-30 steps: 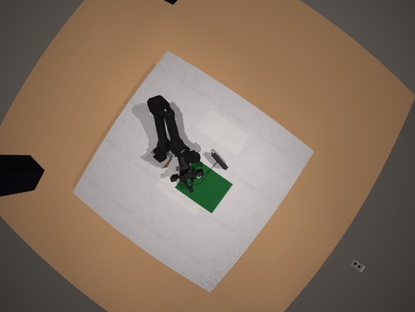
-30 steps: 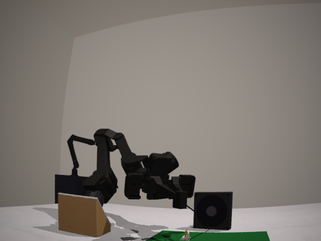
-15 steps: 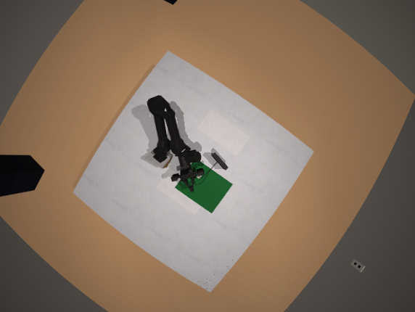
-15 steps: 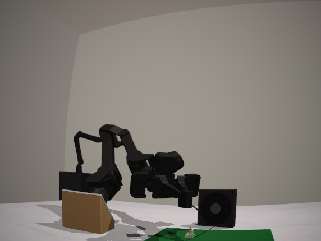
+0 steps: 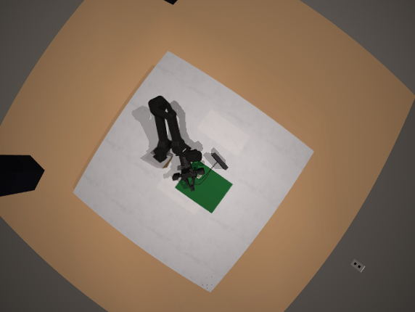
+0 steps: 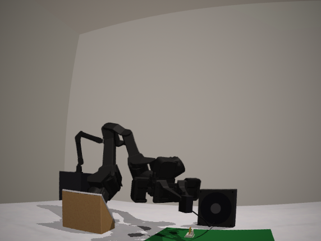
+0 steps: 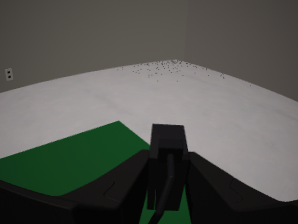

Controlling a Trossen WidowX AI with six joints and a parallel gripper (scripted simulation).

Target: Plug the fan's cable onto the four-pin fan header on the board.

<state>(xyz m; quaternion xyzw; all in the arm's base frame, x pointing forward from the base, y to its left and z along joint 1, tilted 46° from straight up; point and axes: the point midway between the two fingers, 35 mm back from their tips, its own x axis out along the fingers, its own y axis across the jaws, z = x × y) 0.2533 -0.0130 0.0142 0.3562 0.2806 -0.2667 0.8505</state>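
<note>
My gripper tip is 7 cm to the right of the four-pin header and 11 cm above it. From my gripper tip the other things lie so: green board: 6 cm ahead, 3 cm to the left, 13 cm below; black fan: 4 cm ahead, 21 cm to the left, 5 cm below; black fan plug: 1 cm below.
</note>
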